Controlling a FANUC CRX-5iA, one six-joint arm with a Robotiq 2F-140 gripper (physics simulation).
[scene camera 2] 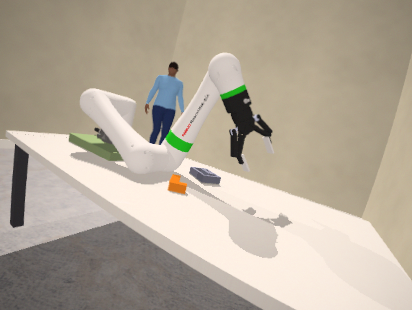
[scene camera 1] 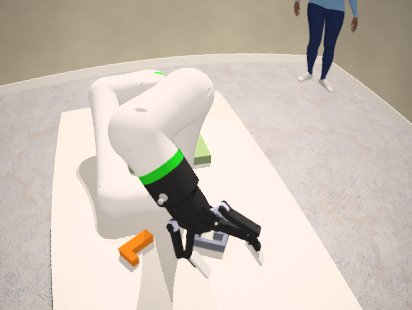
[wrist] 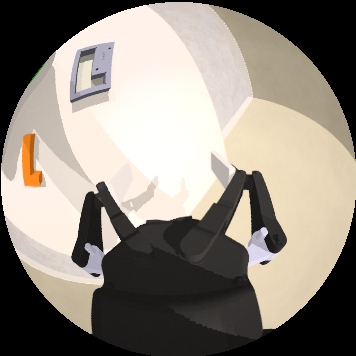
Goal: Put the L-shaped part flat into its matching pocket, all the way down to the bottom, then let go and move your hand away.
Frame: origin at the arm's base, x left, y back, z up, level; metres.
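Seen in the pictures: gripper, fingertip midpoint: (scene camera 2: 259,161) (scene camera 1: 234,268) (wrist: 169,164).
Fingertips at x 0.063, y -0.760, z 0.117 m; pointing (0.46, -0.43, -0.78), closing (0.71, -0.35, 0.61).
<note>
A point is followed by its place in that frame.
The orange L-shaped part (scene camera 1: 137,244) @(z -0.009, x -0.127, y -0.544 m) (scene camera 2: 177,186) @(z -0.019, x -0.169, y -0.576 m) (wrist: 28,160) @(z -0.011, x -0.123, y -0.543 m) lies flat on the table, apart from the grey-blue pocket block (scene camera 1: 210,244) @(z -0.010, x 0.070, y -0.586 m) (scene camera 2: 206,176) @(z -0.007, x 0.043, y -0.565 m) (wrist: 103,60) @(z -0.003, x 0.128, y -0.533 m). The block's L-shaped pocket shows empty in the wrist view; in scene camera 1 the gripper partly hides the block. My gripper (scene camera 1: 231,262) @(z 0.116, x 0.063, y -0.760 m) (scene camera 2: 257,156) @(z 0.116, x 0.063, y -0.760 m) (wrist: 169,164) @(z 0.116, x 0.063, y -0.760 m) is wide open with nothing between its fingers. It is tilted and high above the table, well clear of the part and the block.
A green slab (scene camera 1: 202,151) @(z -0.005, x 0.169, y -0.178 m) (scene camera 2: 92,145) @(z -0.007, x -0.175, y -0.066 m) lies by the arm's base on the white table (scene camera 1: 280,270) @(z -0.039, x 0.237, y -0.719 m) (scene camera 2: 135,195) @(z -0.039, x -0.318, y -0.541 m). A person in a blue top (scene camera 2: 167,95) stands on the floor beyond the table; the legs (scene camera 1: 324,40) show in scene camera 1.
</note>
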